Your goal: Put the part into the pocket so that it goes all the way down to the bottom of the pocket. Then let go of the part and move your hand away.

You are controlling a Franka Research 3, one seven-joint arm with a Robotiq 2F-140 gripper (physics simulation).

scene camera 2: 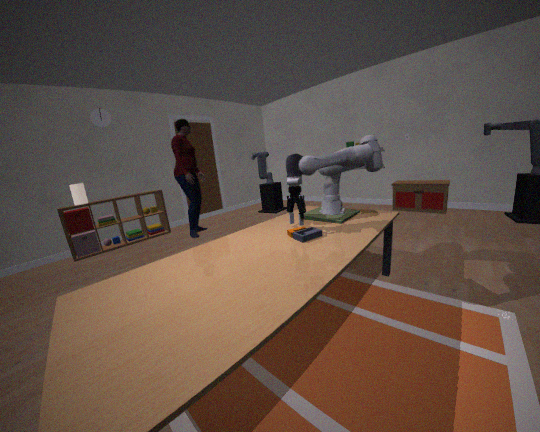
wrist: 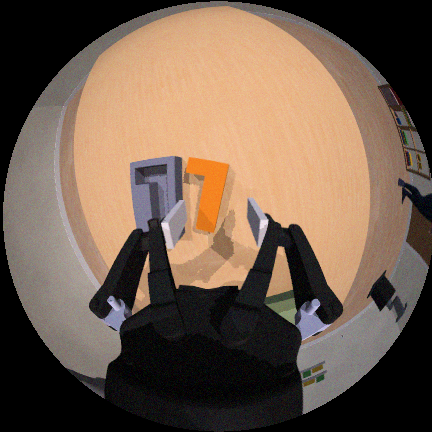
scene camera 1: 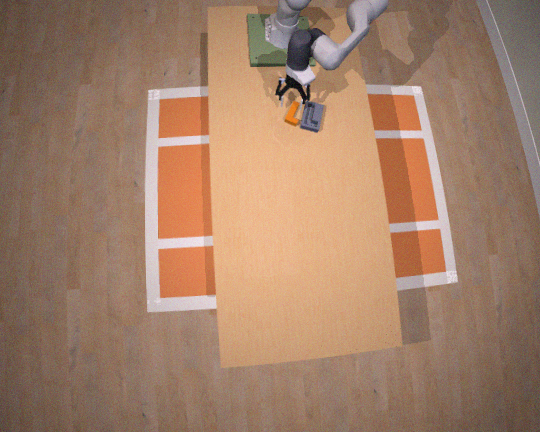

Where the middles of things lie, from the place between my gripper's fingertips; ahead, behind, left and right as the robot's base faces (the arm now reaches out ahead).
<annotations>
Now: the orange L-shaped part [wrist: 215, 172] 4 cm below my hand and 2 cm ahead of it. From my hand the other things lie so: grey-blue pocket block [wrist: 156, 183]: 10 cm to the left, 5 cm ahead, 3 cm below.
</annotations>
